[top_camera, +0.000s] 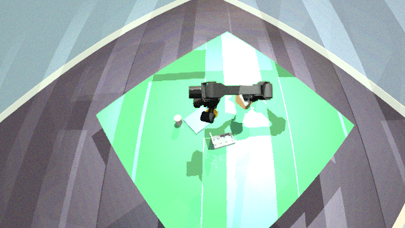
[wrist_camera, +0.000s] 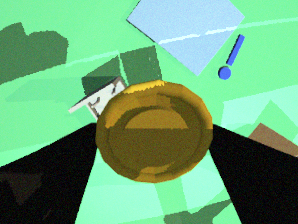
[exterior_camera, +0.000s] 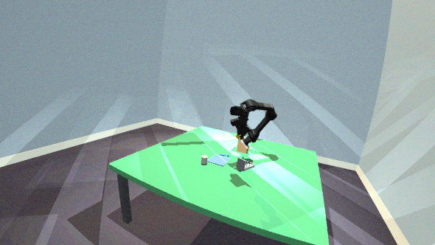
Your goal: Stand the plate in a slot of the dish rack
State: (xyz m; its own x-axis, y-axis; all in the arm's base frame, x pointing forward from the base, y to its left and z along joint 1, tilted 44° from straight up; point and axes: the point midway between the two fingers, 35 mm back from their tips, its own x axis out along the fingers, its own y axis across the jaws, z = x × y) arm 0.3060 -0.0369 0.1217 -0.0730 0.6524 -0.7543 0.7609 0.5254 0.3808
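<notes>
The dish rack lies 180 mm below my gripper tip, 80 mm to the left of it and 10 mm behind it. Also, from my gripper tip: plate (10 mm above); then blue spoon (200 mm below, 130 mm to the right, 90 mm behind); then pale mat (200 mm below, 130 mm to the right, 20 mm ahead).
</notes>
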